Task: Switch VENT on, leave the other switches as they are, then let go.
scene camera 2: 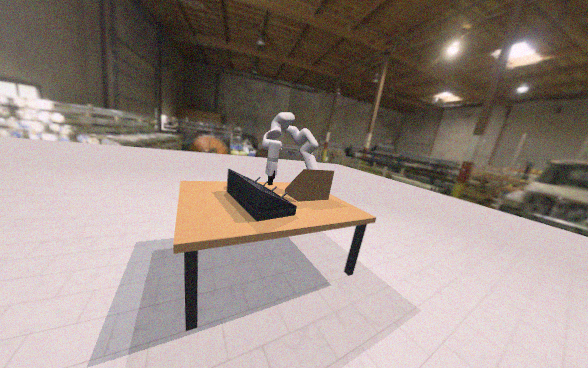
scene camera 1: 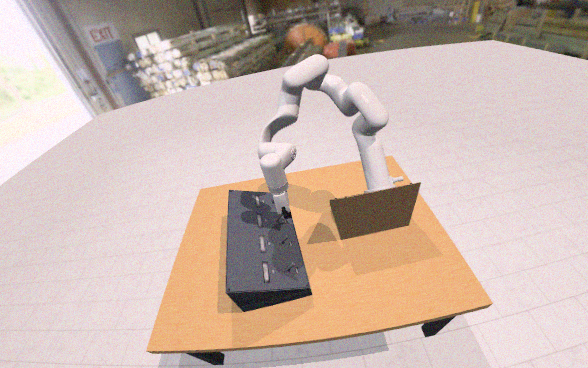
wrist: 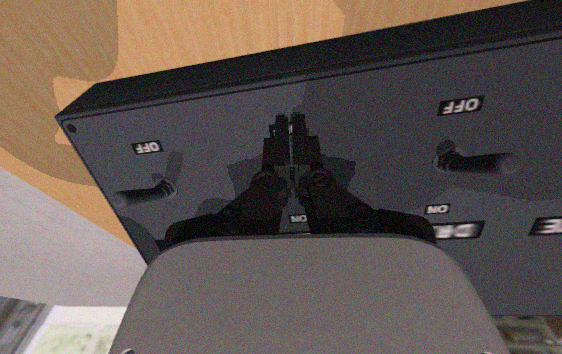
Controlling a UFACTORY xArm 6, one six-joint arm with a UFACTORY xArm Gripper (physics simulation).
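Where they show: gripper, fingertip midpoint: (scene camera 2: 270, 185) (scene camera 1: 288, 217) (wrist: 290, 134); arm's base, link origin: (scene camera 2: 315, 176) (scene camera 1: 380, 190).
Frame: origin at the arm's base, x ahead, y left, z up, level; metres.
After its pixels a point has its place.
Note:
A dark sloped switch panel (scene camera 1: 245, 255) {x 0.508, y 0.251, z -0.029 m} (scene camera 2: 257, 202) {x 0.535, y 0.387, z -0.073 m} (wrist: 380, 125) {x 0.384, y 0.110, z -0.099 m} stands on the table and bears several black levers. My gripper (scene camera 1: 285, 215) {x 0.380, y 0.042, z -0.075 m} (scene camera 2: 271, 181) {x 0.380, y 0.042, z -0.075 m} (wrist: 290, 134) {x 0.380, y 0.042, z -0.075 m} is shut and empty, with its fingertips over the panel between two visible levers in the wrist view. One lever (wrist: 150, 192) {x 0.445, y -0.064, z -0.067 m} is left of the fingers, near the panel's end; another lever (wrist: 475, 163) {x 0.379, y 0.155, z -0.061 m} is to the right. A small ON label (wrist: 298, 218) {x 0.472, y 0.062, z -0.066 m} shows below the fingers. Any lever there is hidden by the fingers. The name VENT cannot be read in these views, and its switch position cannot be told.
A brown upright board (scene camera 1: 377, 212) {x 0.022, y 0.076, z -0.044 m} (scene camera 2: 315, 185) {x 0.033, y 0.078, z -0.052 m} stands on the wooden table (scene camera 1: 400, 290) {x -0.023, y 0.329, z -0.175 m} (scene camera 2: 220, 232) {x 0.708, y 0.490, z -0.176 m}, beside the panel and near the arm's base. Two OFF labels (wrist: 147, 147) {x 0.427, y -0.074, z -0.101 m} (wrist: 461, 105) {x 0.364, y 0.158, z -0.101 m} show near the visible levers.

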